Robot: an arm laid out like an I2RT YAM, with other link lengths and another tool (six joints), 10 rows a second.
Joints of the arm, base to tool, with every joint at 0 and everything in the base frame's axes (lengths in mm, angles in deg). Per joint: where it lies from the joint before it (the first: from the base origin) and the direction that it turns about. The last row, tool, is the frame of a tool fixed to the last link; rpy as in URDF.
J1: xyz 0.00 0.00 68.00 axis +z
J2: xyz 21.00 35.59 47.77 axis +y
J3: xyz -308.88 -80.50 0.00 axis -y
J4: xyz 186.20 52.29 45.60 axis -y
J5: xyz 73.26 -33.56 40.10 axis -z
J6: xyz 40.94 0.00 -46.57 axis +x
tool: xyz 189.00 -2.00 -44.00 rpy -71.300 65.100 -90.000
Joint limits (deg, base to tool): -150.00..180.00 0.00..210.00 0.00..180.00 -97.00..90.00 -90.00..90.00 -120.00..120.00
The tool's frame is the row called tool.
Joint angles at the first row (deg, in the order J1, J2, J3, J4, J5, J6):
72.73 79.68 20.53 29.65 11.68 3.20
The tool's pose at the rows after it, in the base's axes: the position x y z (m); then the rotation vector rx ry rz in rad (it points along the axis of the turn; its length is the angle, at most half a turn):
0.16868, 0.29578, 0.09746, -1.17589, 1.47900, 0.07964
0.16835, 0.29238, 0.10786, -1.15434, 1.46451, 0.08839
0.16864, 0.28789, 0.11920, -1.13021, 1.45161, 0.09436
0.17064, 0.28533, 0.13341, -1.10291, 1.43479, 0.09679
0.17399, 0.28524, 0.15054, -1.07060, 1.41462, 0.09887
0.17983, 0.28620, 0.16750, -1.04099, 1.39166, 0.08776
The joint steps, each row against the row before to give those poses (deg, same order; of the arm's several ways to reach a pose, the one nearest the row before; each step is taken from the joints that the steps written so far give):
0.09 -1.66 0.03 -1.00 0.37 -0.02
0.10 -2.84 0.15 -1.47 0.31 -0.15
0.03 -3.15 0.48 -2.10 0.42 -0.13
0.00 -2.86 1.33 -2.45 0.61 -0.35
0.00 -2.32 1.97 -2.20 0.74 -0.46
-0.02 -1.33 2.32 -1.78 1.16 -0.92

